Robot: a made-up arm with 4 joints.
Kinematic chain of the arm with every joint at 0, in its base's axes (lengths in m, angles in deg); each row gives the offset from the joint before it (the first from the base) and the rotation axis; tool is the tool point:
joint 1: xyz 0 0 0.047 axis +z
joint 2: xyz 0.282 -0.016 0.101 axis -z
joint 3: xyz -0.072 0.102 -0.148 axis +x
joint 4: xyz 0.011 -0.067 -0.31 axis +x
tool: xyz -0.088 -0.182 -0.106
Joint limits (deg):
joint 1: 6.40..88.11
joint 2: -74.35..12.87
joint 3: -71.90..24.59
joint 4: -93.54..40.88
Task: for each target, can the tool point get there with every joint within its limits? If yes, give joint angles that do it. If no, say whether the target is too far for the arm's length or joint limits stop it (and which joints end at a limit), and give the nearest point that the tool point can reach.
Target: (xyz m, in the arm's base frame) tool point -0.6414 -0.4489 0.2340
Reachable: no: joint limits stop it (at a limit: joint 1, joint 2, joint 3) | nearest point 0.0910 -0.3466 0.0945 | short by 0.753 m
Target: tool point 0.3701 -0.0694 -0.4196
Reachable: yes | joints 34.08 -33.42 -14.07 23.80
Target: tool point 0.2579 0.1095 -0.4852
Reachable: yes | joints 57.04 -66.44 14.71 8.14
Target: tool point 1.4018 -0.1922 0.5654
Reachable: no: too far | nearest point 0.6652 -0.0912 0.0828 | short by 0.886 m
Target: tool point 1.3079 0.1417 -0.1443
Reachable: no: too far | nearest point 0.6980 0.0756 -0.0667 | short by 0.618 m
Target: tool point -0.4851 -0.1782 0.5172
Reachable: no: joint limits stop it (at a limit: joint 1, joint 2, joint 3) | nearest point 0.1071 -0.2045 0.1765 | short by 0.684 m
